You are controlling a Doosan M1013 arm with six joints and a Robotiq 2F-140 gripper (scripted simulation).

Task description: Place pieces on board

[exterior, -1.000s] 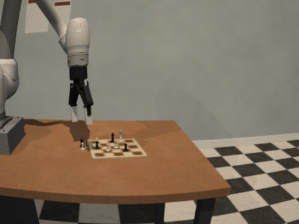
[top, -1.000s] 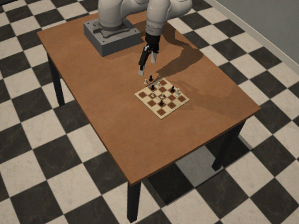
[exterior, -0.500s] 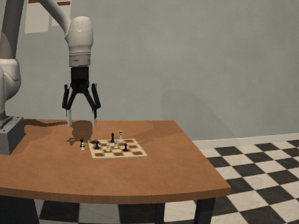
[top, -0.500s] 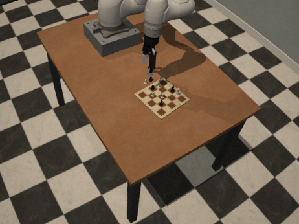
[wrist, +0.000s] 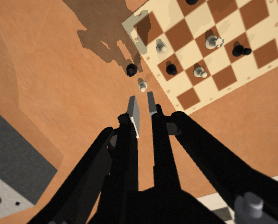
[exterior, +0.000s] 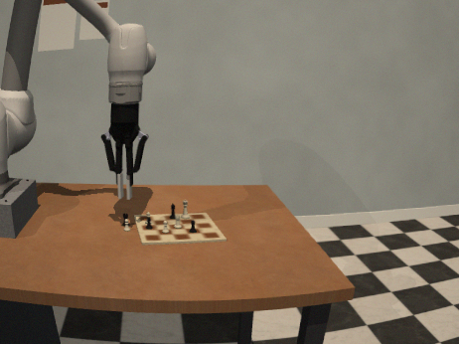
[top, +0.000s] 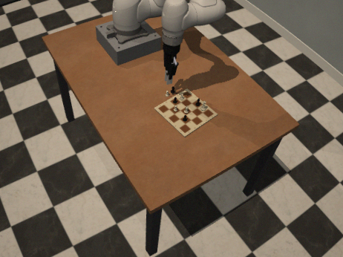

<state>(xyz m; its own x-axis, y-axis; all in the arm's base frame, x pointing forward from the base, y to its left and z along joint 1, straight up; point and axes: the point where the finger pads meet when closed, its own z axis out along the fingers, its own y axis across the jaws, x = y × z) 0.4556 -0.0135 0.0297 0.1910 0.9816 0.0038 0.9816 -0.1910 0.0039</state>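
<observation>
Right now the black chess piece is 110 mm below my hand, 40 mm to the left of it and 10 mm behind it. The rest, counted from my hand: tall white piece 170 mm ahead, 100 mm to the left, 90 mm below.
</observation>
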